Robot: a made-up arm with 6 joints.
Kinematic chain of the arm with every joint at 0, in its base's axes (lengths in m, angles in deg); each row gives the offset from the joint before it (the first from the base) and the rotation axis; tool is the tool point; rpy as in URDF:
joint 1: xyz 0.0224 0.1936 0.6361 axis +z
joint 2: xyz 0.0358 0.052 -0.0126 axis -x
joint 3: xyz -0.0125 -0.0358 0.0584 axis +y
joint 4: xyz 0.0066 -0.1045 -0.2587 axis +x
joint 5: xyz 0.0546 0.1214 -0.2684 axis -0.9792 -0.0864 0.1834
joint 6: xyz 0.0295 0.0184 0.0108 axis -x
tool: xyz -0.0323 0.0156 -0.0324 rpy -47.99 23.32 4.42
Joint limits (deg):
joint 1: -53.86..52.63
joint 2: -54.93..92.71
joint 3: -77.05..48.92
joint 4: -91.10..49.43
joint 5: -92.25..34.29
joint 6: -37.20..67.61
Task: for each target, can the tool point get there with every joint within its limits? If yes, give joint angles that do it. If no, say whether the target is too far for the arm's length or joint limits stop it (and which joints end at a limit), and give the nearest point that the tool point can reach.
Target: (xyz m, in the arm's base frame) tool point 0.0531 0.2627 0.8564
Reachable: no: joint limits stop it (at a limit: joint 2, joint 3, joint 4, joint 6) | nearest point 0.1578 0.4983 0.7765 | short by 0.270 m
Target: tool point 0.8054 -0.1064 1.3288
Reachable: no: too far | nearest point 0.5083 0.0074 1.0114 | short by 0.449 m
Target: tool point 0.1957 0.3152 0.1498
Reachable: yes | joints 14.42 -15.44 -11.54 -25.29 -66.05 -5.02
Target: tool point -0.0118 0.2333 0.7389
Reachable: no: joint limits stop it (at a limit: joint 1, joint 2, joint 4, joint 5, joint 6) | nearest point -0.1922 0.2154 0.5256 | short by 0.280 m
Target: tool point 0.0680 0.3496 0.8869
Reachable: no: joint limits stop it (at a limit: joint 1, joint 2, joint 3, joint 4, joint 6) | nearest point 0.1411 0.5087 0.7833 | short by 0.203 m
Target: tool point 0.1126 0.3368 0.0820
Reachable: yes | joints -27.32 -37.59 6.95 -40.54 10.41 54.31
